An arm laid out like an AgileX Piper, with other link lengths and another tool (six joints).
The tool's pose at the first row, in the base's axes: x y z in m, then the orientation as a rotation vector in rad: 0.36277 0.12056 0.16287 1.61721 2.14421 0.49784
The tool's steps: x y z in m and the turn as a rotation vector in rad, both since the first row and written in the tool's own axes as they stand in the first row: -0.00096 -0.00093 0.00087 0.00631 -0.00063 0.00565; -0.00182 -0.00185 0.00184 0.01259 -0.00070 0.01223; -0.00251 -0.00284 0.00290 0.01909 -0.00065 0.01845; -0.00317 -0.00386 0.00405 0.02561 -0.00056 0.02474; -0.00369 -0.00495 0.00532 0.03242 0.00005 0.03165; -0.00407 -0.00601 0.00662 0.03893 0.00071 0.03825; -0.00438 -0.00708 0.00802 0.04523 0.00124 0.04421; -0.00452 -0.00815 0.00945 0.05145 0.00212 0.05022; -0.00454 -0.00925 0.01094 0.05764 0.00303 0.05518; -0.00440 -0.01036 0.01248 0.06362 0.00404 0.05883; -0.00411 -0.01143 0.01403 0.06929 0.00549 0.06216; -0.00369 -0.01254 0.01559 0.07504 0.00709 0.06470; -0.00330 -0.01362 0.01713 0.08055 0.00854 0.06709; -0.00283 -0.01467 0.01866 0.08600 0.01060 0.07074; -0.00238 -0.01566 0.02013 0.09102 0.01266 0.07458
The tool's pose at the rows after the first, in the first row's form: 0.36270 0.11942 0.16175 1.62703 2.14342 0.49272; 0.36266 0.11839 0.16055 1.63794 2.14231 0.48840; 0.36257 0.11750 0.15921 1.64857 2.14164 0.48385; 0.36249 0.11664 0.15778 1.65929 2.14092 0.47931; 0.36239 0.11590 0.15620 1.67093 2.14026 0.47512; 0.36229 0.11530 0.15459 1.68206 2.13964 0.47116; 0.36222 0.11477 0.15288 1.69234 2.13924 0.46708; 0.36212 0.11441 0.15113 1.70266 2.13898 0.46340; 0.36200 0.11416 0.14929 1.71177 2.13946 0.45944; 0.36186 0.11406 0.14740 1.71928 2.14085 0.45538; 0.36172 0.11411 0.14550 1.72630 2.14261 0.45191; 0.36152 0.11429 0.14356 1.73248 2.14510 0.44825; 0.36134 0.11443 0.14165 1.73834 2.14744 0.44464; 0.36116 0.11467 0.13976 1.74569 2.14925 0.44202; 0.36100 0.11490 0.13795 1.75304 2.15066 0.43989
